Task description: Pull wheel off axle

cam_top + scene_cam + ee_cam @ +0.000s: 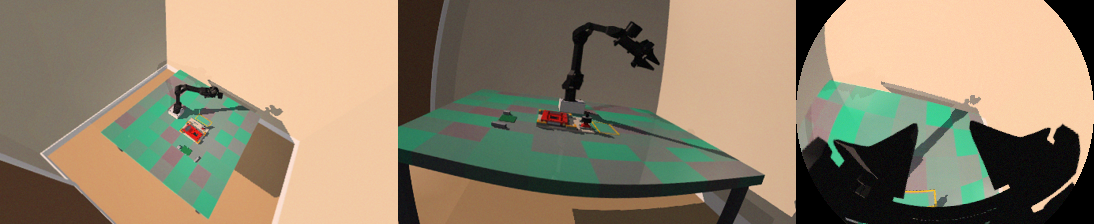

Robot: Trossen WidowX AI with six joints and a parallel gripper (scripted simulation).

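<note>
Now: the dark wheel 1 cm ahead of my gripper tip, 29 cm to the right of it and 26 cm below it. Round my gripper tip: green flat piece (3 cm behind, 61 cm to the right, 30 cm below).
</note>
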